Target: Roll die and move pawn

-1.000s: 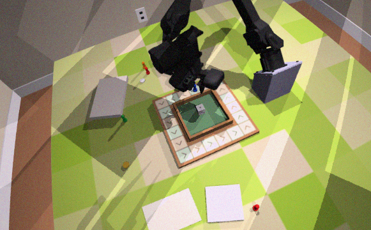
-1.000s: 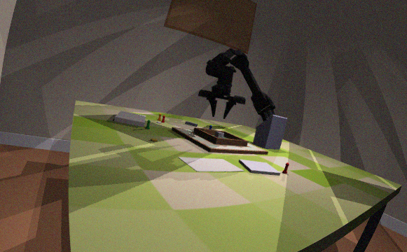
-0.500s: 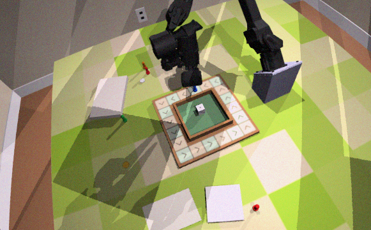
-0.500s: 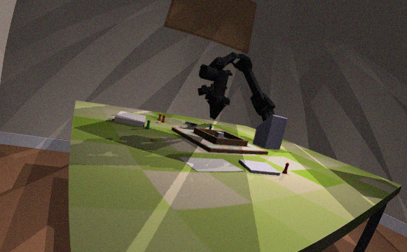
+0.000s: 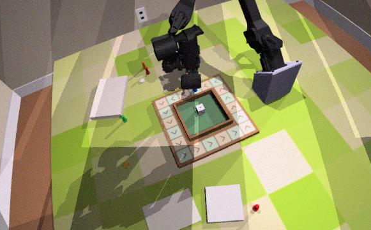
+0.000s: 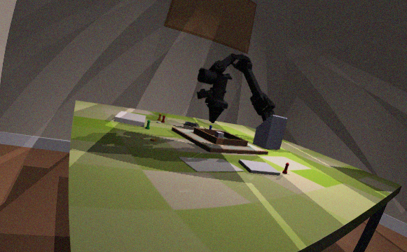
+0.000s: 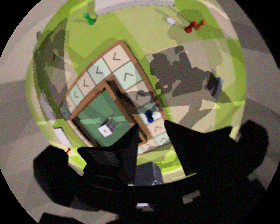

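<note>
Right now the blue pawn is 3 cm below my gripper tip. Also, from my gripper tip: green dice tray: 11 cm to the left, 5 cm below, 1 cm ahead; then white die: 10 cm to the left, 3 cm below, 1 cm ahead; then white disc: 19 cm ahead, 14 cm to the right, 6 cm below.
</note>
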